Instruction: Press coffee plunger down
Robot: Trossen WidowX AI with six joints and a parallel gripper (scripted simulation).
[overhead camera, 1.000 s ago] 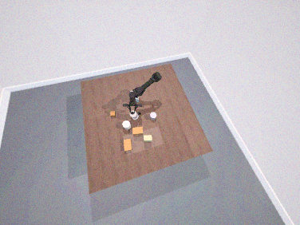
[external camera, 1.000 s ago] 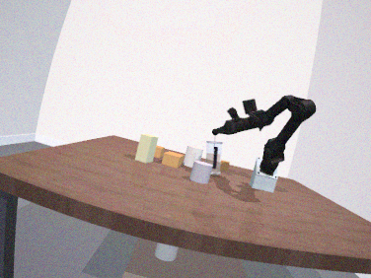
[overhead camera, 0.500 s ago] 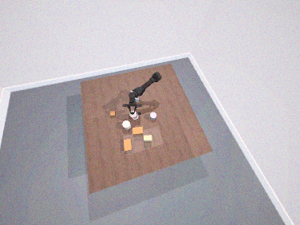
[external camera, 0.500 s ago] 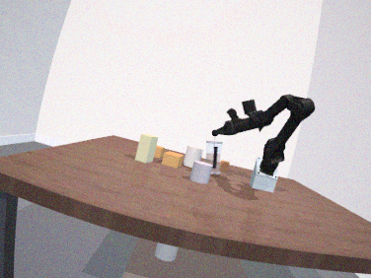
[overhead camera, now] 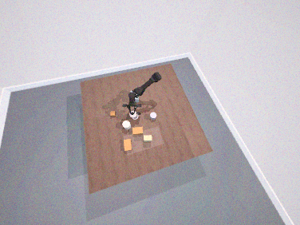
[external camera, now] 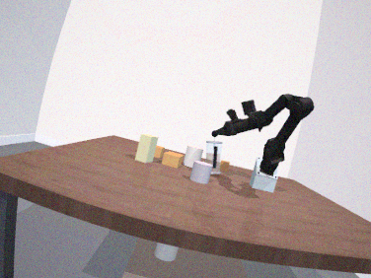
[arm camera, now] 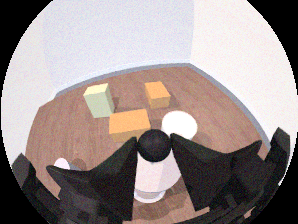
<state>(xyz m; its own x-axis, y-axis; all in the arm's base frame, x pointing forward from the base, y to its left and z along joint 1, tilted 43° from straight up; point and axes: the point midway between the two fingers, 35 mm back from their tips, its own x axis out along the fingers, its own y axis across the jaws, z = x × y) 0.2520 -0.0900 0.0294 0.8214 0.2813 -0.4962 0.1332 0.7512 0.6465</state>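
The coffee press lies 30 mm behind my gripper tip, 30 mm to the left of it and 90 mm below it. The rest, counted from my gripper tip: pale yellow block (250 mm ahead, 130 mm to the left, 130 mm below); small orange block (90 mm behind, 230 mm to the right, 160 mm below).
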